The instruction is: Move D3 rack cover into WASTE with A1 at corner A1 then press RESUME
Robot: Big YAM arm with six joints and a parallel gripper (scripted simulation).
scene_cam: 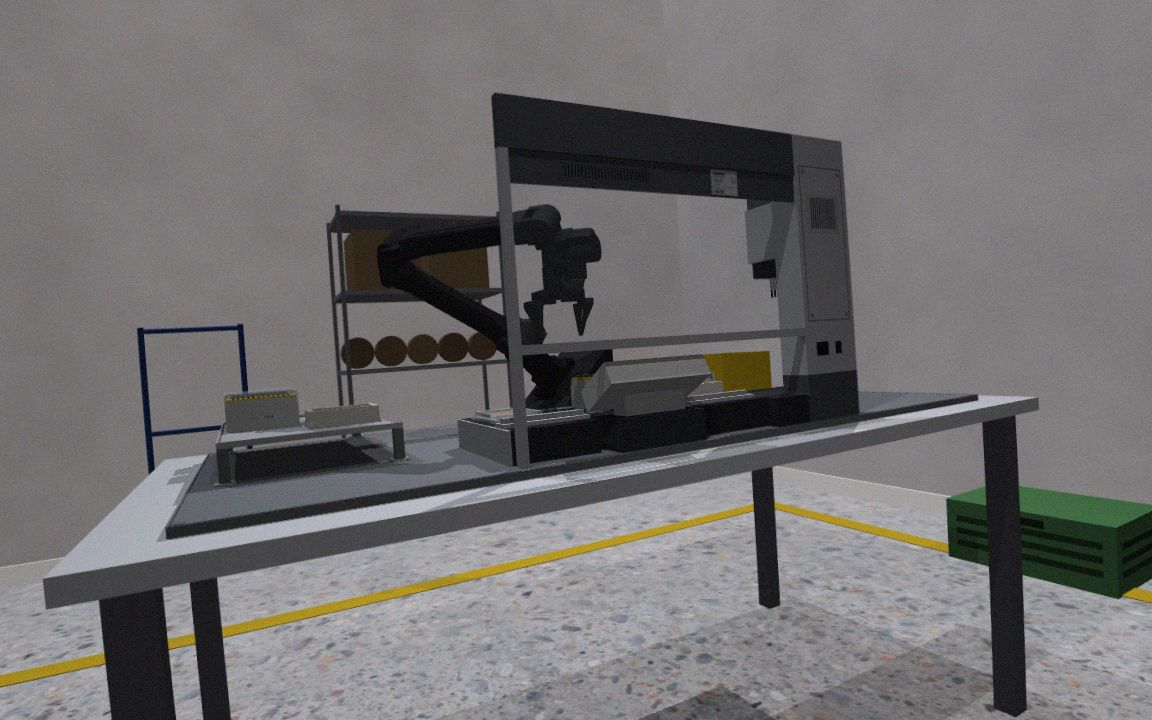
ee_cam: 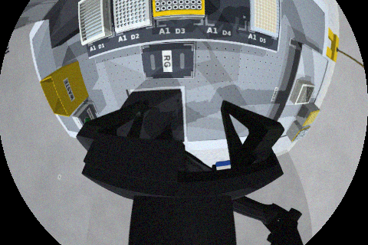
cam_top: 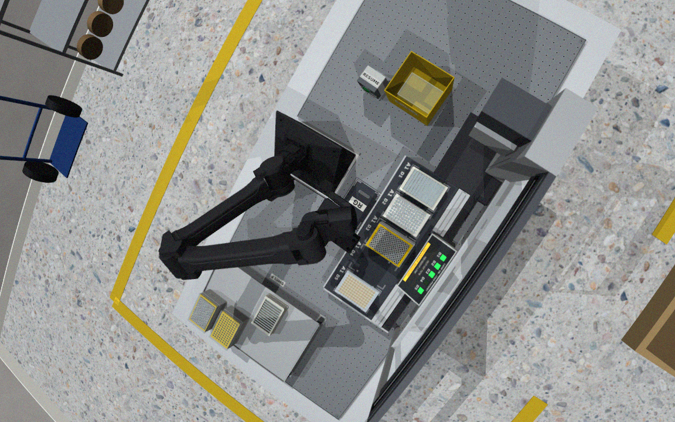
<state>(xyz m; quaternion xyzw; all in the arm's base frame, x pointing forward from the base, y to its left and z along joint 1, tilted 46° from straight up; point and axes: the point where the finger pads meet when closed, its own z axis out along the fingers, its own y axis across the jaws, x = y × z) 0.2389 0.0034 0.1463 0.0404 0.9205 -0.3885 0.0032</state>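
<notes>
The tip rack is 160 mm ahead of my hand, 110 mm below it and 10 mm to the right of it. Round my hand: plate: 170 mm ahead, 150 mm below, 100 mm to the left; frame bar: 360 mm ahead, 40 mm to the left, 30 mm below; frame post: 340 mm ahead, 260 mm to the right, 30 mm above.
</notes>
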